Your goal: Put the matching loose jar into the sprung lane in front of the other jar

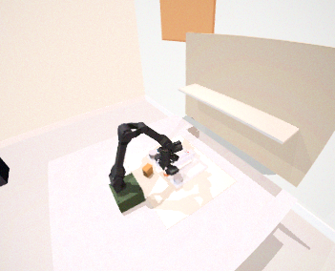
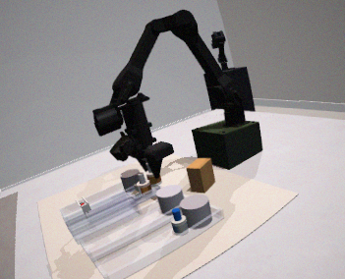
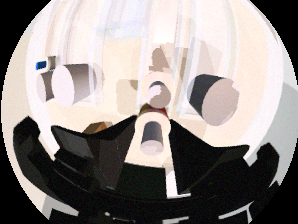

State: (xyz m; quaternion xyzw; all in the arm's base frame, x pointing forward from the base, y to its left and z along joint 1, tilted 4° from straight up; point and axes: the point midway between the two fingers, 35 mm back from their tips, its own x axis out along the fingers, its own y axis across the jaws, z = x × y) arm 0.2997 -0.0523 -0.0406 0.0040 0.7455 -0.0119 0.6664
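Now: gripper tip 80 mm past the orange-brown box, 110 mm to the right of it and 10 mm above it. Round my gripper tip: clear sprung lane 160 mm ahead, 20 mm to the left, 30 mm below; then wall shelf 530 mm ahead, 30 mm to the right, 320 mm above.
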